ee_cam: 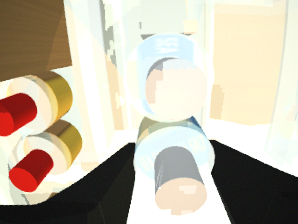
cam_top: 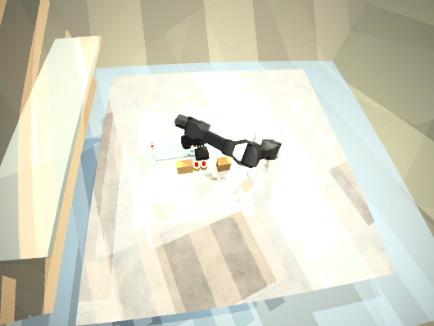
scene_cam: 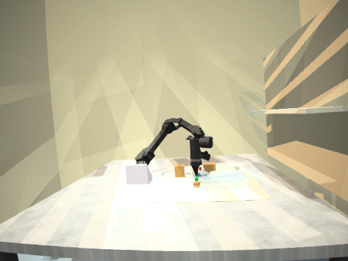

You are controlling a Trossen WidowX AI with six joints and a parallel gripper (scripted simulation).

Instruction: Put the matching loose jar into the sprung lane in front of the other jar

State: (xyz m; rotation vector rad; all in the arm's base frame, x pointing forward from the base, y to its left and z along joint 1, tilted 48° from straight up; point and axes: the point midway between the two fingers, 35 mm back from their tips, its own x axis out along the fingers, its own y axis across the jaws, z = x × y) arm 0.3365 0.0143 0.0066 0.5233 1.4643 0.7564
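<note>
Now: the clear sprung lane 140 mm ahead of my gripper tip and 20 mm below it. The rest, counted from my gripper tip: shelf: 500 mm ahead, 330 mm above, 60 mm to the left.
</note>
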